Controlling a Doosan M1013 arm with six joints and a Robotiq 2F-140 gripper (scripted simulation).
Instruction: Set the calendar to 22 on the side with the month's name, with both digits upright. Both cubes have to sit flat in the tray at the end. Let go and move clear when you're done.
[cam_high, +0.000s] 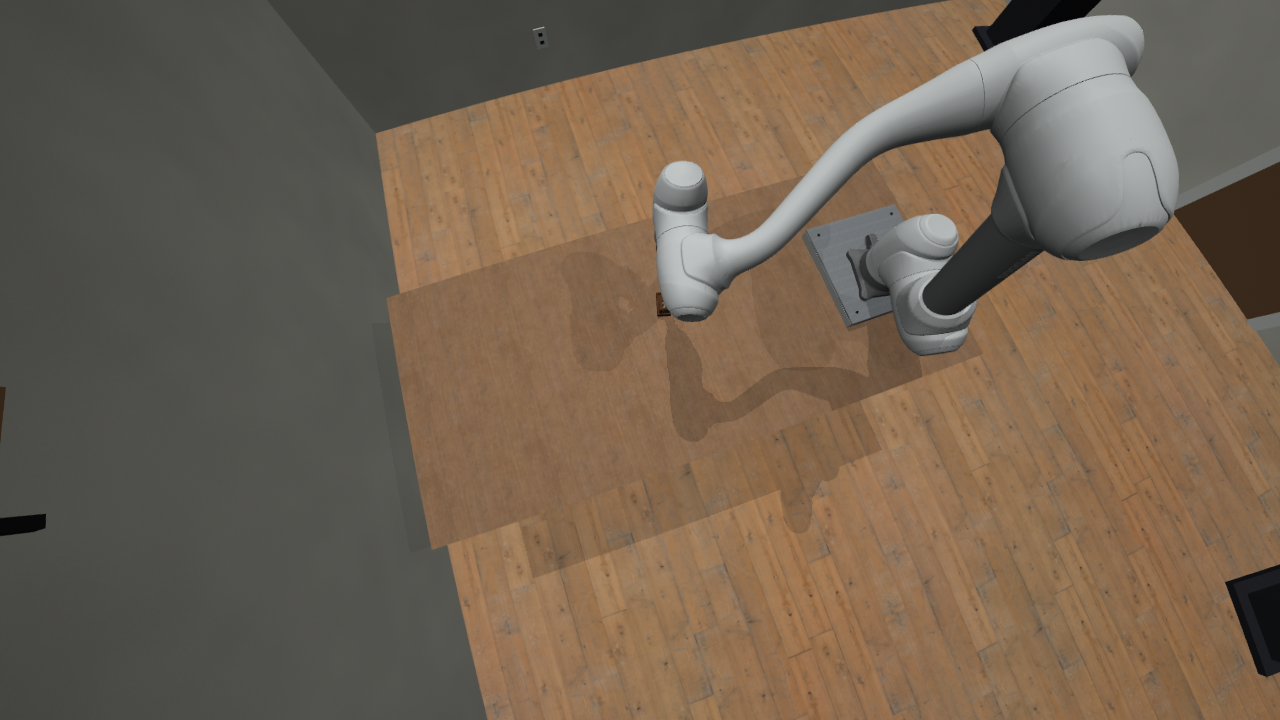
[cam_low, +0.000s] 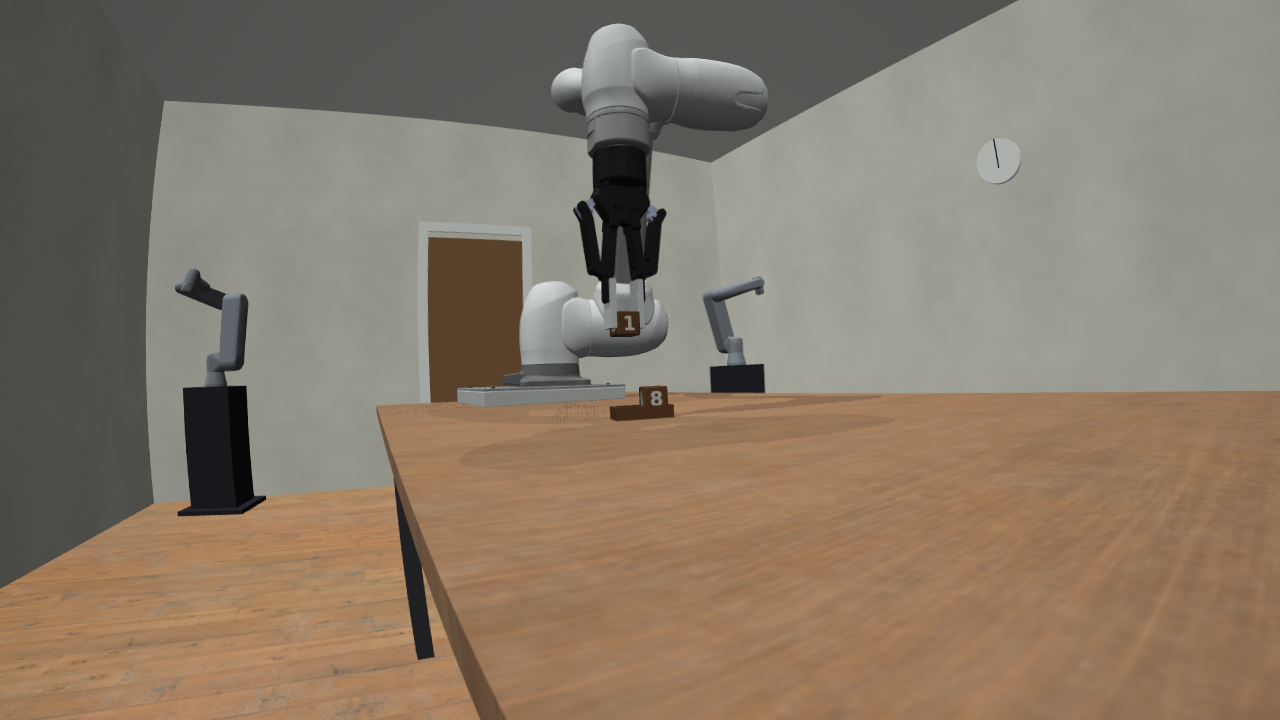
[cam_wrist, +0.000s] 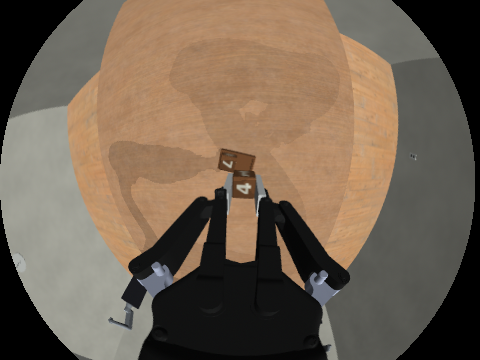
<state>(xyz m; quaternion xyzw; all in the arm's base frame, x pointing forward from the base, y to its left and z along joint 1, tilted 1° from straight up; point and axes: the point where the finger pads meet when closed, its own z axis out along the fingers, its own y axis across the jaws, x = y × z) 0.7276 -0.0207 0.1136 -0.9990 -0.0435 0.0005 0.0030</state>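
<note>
Right now the calendar tray is 2 cm to the left of my hand and 14 cm below it.
</note>
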